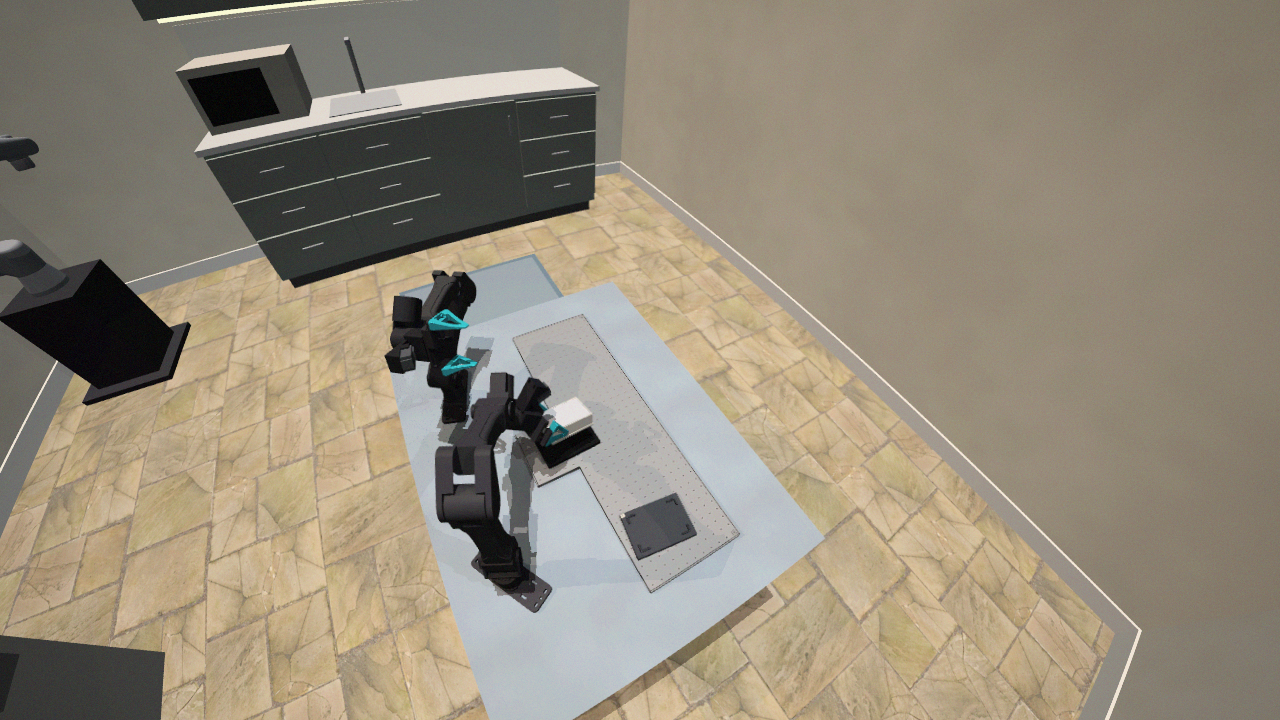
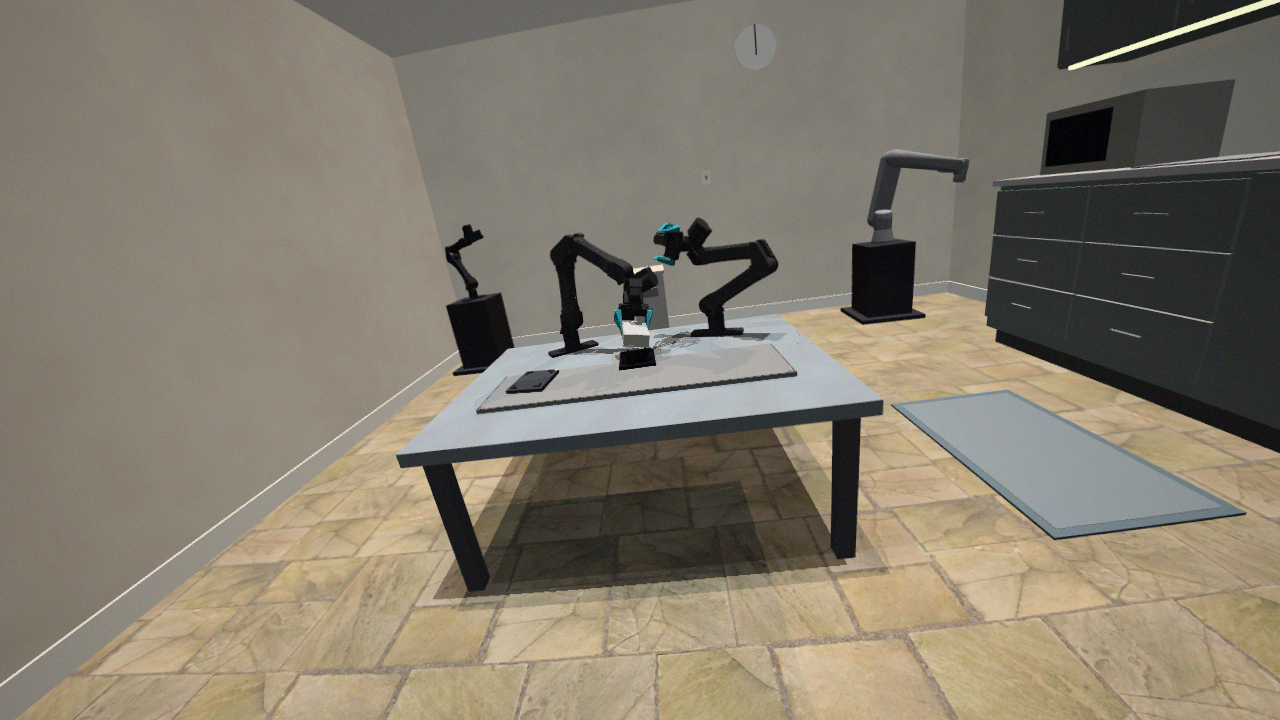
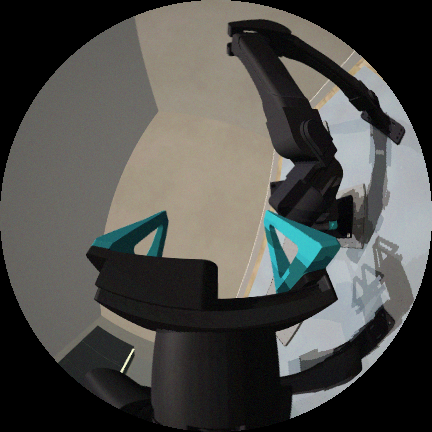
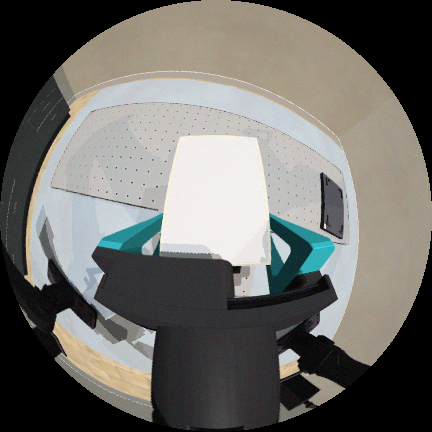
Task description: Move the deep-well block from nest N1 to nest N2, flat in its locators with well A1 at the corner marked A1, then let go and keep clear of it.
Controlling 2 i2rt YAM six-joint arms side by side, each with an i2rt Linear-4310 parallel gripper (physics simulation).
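Places are measured from the left arm's base along level axes (x ahead, y left, z up), in millimetres.
Pixels of known places: left gripper, fingertip midpoint: point(image 1: 472, 345) point(image 2: 656, 245) point(image 3: 215, 215); right gripper, fingertip midpoint: point(image 1: 558, 423) point(image 4: 215, 215); left arm's base, link origin: point(image 1: 455, 396) point(image 2: 717, 333) point(image 4: 67, 292); right arm's base, link origin: point(image 1: 511, 576) point(image 2: 573, 349) point(image 4: 292, 335).
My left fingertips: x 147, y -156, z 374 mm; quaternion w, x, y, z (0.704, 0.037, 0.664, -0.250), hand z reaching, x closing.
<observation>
For each thing: its top centre in the pictures, then the offset to it from my left fingertips. Level surfaces: height alone.
- white deep-well block, top centre: point(image 4: 226, 180) point(image 1: 563, 412) point(image 2: 633, 323) 184 mm ahead, 55 mm right, 231 mm down
- black nest N1, top centre: point(image 1: 565, 435) point(image 3: 329, 216) point(image 2: 636, 354) 180 mm ahead, 62 mm right, 340 mm down
- Nest N2, top centre: point(image 1: 658, 523) point(image 4: 336, 204) point(image 2: 532, 377) 377 mm ahead, 355 mm right, 344 mm down
- perforated grey plate, surface height: 361 mm down
- pale blue table, surface height: 374 mm down
The white deep-well block point(image 1: 574, 412) point(image 2: 635, 336) point(image 4: 215, 185) is between the teal fingers of my right gripper point(image 1: 551, 420) point(image 2: 634, 320) point(image 4: 215, 215), which is shut on it. The block is raised above the black nest N1 point(image 1: 574, 449) point(image 2: 637, 360) point(image 3: 346, 210), with a gap under it, and looks about level. Its well A1 cannot be made out. Nest N2 point(image 1: 662, 526) point(image 2: 534, 380) point(image 4: 334, 205) is a flat dark plate with corner locators and a small pale mark at one corner; it holds no block. My left gripper point(image 1: 471, 343) point(image 2: 660, 244) point(image 3: 215, 215) is open and empty, high up away from the block.
A perforated grey plate point(image 1: 617, 394) point(image 2: 716, 367) point(image 4: 120, 150) bears both nests on the pale blue table point(image 1: 751, 537) point(image 2: 572, 429). The left arm stands beside the right arm, farther from N2. A counter point(image 1: 501, 89) and two pedestal-mounted arms stand off the table.
</observation>
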